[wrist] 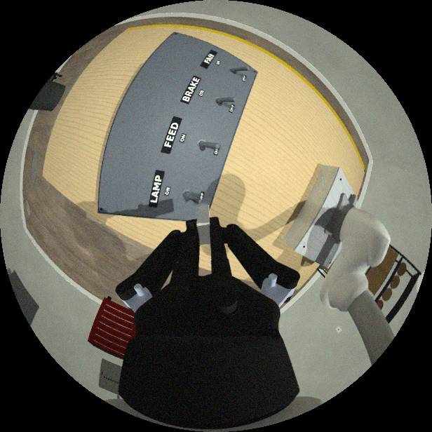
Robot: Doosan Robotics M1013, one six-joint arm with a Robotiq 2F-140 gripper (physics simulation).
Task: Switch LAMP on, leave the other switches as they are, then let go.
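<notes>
The dark grey panel (135, 115) lies in the upper left and middle of the wrist view. The LAMP switch (192, 196) is at its near end, its lever lying toward the OFF label, much like the others. Its ON label (167, 191) is in plain sight; the OFF label is partly covered by the lever. The FEED switch (209, 145), BRAKE switch (225, 101) and FAN switch (239, 71) also have their levers on the OFF side. My gripper (204, 213) is shut and empty. Its tips show just below the LAMP lever, over the panel's near edge; the height gap cannot be told.
A grey-white box-like block (312, 210) stands to the right, with a pale robot arm joint (365, 240) beside it. A red slatted object (112, 327) is at the lower left. A dark rack (404, 290) is at the far right. The panel lies on a wooden table (285, 115).
</notes>
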